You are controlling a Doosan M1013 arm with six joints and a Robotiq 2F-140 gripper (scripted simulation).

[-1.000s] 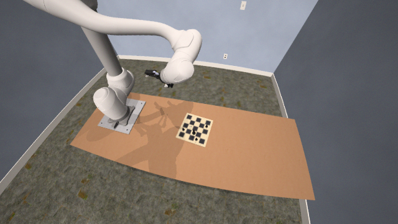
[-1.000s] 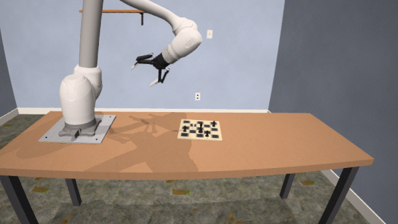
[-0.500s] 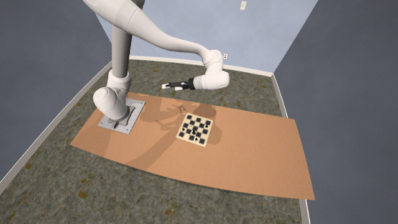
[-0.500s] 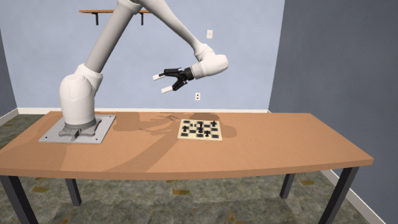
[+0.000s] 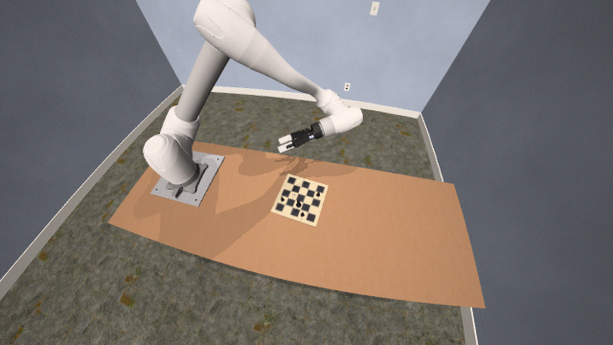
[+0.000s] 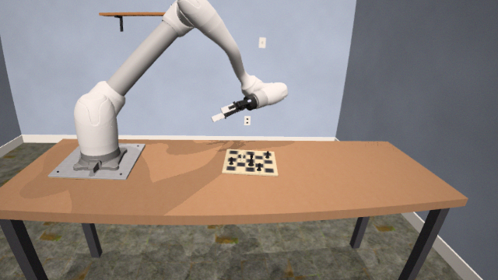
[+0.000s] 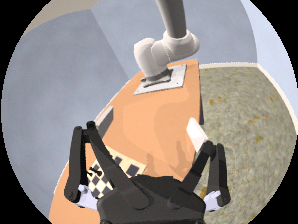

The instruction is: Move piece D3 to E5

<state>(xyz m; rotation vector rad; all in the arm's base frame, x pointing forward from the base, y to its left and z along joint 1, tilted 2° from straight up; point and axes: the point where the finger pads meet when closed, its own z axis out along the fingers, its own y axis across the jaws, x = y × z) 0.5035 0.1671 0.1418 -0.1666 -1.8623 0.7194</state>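
My gripper is now 90 mm short of the pale chess piece, 190 mm to the left of it and 130 mm above it. Round my hand: chessboard: 120 mm ahead, 200 mm to the right, 150 mm below.
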